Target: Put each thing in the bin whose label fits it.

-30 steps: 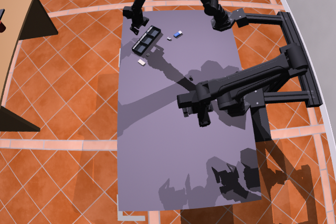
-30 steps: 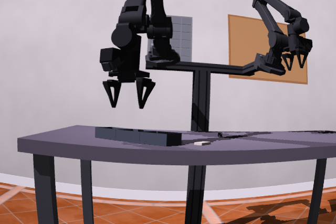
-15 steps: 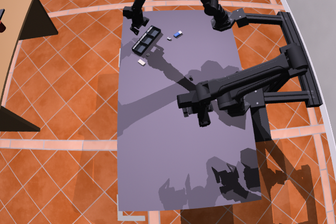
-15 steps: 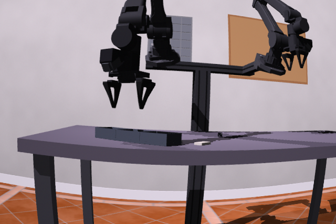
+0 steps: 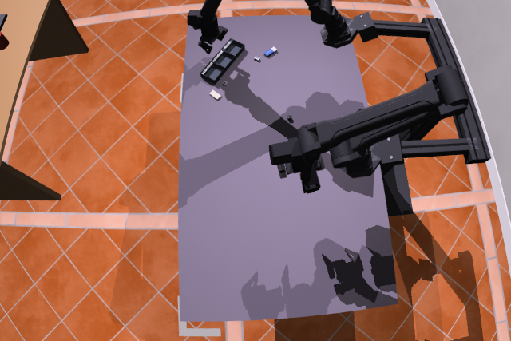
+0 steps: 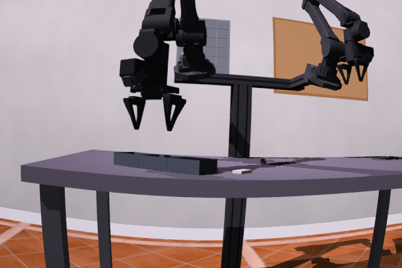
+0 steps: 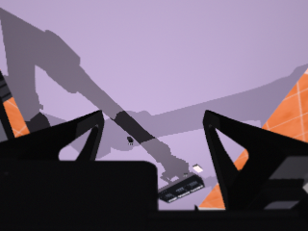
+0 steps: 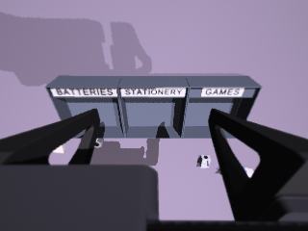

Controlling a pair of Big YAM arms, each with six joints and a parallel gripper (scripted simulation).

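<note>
The white card lies 10 mm behind my right hand, 210 mm to the left of it and 100 mm below it. From my right hand the other things lie so: bin row (40 mm behind, 20 mm to the left, 90 mm below).
</note>
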